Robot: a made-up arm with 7 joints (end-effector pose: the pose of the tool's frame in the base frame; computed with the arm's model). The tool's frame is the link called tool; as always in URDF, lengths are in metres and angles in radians.
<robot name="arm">
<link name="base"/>
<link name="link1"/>
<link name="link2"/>
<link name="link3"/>
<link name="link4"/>
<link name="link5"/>
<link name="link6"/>
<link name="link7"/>
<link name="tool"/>
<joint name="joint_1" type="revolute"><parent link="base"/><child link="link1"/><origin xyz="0.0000 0.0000 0.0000" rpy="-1.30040 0.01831 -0.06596"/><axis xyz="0 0 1"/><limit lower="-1.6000" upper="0.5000"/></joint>
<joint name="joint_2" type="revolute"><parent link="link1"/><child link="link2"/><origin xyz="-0.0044 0.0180 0.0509" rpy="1.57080 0.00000 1.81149"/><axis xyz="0 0 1"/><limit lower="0.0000" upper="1.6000"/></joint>
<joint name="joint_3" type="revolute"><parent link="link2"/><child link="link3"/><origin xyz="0.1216 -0.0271 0.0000" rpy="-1.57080 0.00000 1.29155"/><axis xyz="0 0 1"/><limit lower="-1.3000" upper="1.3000"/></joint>
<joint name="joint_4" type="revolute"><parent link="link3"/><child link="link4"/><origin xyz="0.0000 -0.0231 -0.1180" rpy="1.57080 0.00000 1.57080"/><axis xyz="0 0 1"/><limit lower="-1.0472" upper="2.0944"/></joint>
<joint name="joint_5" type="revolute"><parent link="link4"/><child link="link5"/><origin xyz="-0.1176 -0.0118 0.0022" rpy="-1.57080 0.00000 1.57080"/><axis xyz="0 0 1"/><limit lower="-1.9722" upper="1.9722"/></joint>
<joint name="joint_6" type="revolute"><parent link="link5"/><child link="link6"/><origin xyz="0.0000 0.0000 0.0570" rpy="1.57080 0.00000 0.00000"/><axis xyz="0 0 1"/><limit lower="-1.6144" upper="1.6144"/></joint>
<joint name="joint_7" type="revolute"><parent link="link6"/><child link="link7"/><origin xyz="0.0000 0.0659 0.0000" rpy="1.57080 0.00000 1.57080"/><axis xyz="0 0 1"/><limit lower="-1.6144" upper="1.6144"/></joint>
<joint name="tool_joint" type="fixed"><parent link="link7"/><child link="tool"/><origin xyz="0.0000 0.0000 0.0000" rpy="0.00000 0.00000 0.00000"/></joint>
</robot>
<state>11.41 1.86 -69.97 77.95 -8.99 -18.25 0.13</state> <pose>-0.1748 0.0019 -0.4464 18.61 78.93 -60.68</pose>
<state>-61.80 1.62 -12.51 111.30 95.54 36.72 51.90</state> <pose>0.3117 0.0743 -0.3500 139.73 -4.22 -7.38</pose>
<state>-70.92 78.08 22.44 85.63 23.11 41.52 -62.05</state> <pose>0.2070 0.4817 -0.0059 -15.89 48.54 14.54</pose>
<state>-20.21 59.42 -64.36 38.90 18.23 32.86 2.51</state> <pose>0.1498 0.3294 -0.3353 110.69 72.45 -22.63</pose>
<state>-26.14 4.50 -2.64 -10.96 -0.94 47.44 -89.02</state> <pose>0.3012 0.0338 -0.2117 -15.44 25.10 -95.53</pose>
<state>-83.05 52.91 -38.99 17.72 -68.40 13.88 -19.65</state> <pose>0.4255 0.0828 0.0614 5.17 -8.38 -47.87</pose>
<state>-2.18 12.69 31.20 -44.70 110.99 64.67 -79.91</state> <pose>0.0937 0.2099 -0.0855 40.60 61.02 49.97</pose>
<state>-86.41 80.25 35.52 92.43 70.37 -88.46 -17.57</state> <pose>0.2586 0.3892 0.0940 86.92 -33.56 -10.25</pose>
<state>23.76 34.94 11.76 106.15 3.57 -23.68 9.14</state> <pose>-0.2901 0.3124 -0.2778 39.03 112.69 36.43</pose>
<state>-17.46 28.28 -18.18 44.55 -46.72 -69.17 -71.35</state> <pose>0.2222 0.1988 -0.3165 13.01 -23.26 -58.32</pose>
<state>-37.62 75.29 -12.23 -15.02 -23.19 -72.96 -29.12</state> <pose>0.2348 0.1553 0.0311 58.74 -84.69 -73.34</pose>
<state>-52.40 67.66 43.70 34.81 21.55 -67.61 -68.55</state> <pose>0.2240 0.3545 0.1203 108.85 -18.31 -19.33</pose>
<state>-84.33 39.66 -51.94 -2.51 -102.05 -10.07 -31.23</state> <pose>0.3573 -0.0633 0.0406 -33.64 -19.43 -93.72</pose>
